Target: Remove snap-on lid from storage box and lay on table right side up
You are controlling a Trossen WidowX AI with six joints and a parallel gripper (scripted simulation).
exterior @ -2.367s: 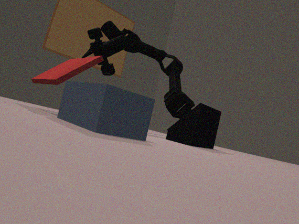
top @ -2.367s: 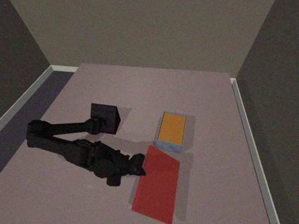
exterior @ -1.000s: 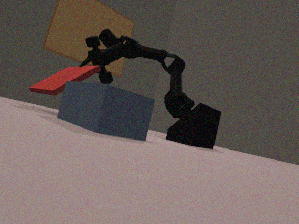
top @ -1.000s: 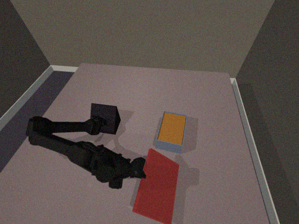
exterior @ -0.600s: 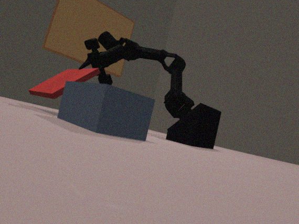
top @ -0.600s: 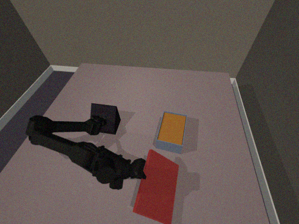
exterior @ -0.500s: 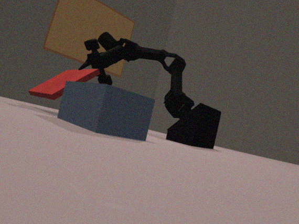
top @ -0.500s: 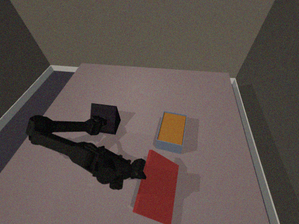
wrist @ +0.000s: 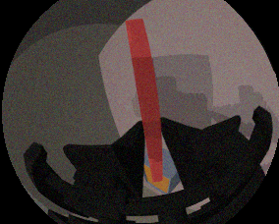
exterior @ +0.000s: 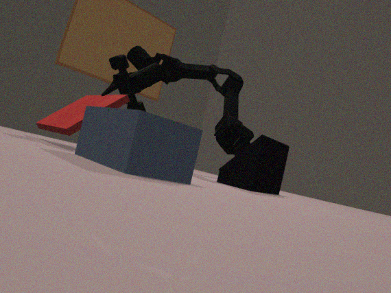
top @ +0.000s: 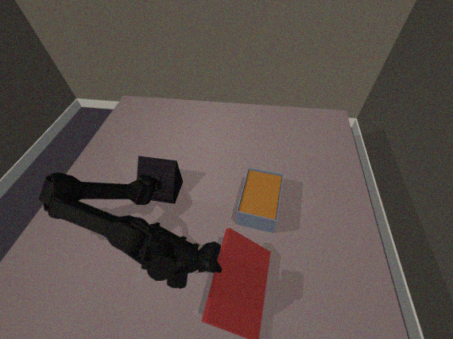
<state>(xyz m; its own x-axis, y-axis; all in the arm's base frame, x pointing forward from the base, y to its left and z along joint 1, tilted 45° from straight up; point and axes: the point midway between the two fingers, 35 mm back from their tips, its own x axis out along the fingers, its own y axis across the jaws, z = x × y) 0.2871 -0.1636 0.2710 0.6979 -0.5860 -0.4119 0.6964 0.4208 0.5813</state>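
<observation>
The red lid lies 6 cm ahead of my gripper tip, 5 cm below it and 1 cm to the right of it. Also, from my gripper tip: blue storage box 29 cm to the left, 12 cm ahead, 10 cm below.
</observation>
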